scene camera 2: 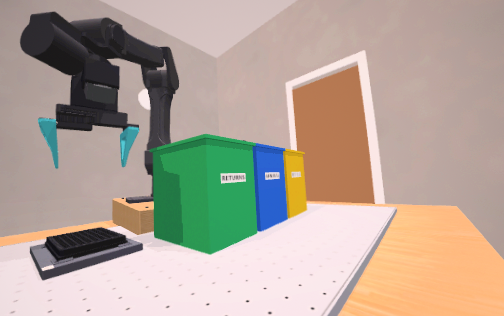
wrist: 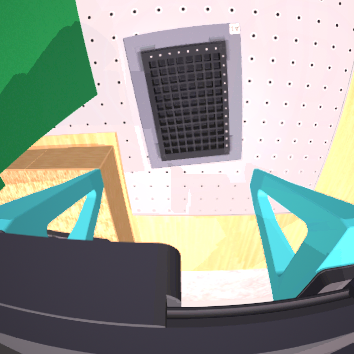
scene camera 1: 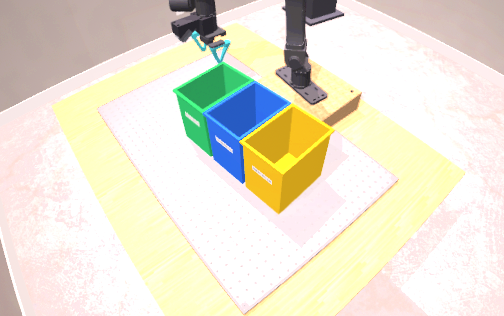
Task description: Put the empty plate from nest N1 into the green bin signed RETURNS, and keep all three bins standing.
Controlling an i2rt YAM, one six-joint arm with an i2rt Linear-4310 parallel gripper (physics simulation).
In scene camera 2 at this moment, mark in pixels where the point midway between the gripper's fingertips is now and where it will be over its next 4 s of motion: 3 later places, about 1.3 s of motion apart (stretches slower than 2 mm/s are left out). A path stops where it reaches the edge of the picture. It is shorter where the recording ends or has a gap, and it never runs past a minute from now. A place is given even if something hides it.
My gripper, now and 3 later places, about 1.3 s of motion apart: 93,167; 91,207; 85,227; 84,237
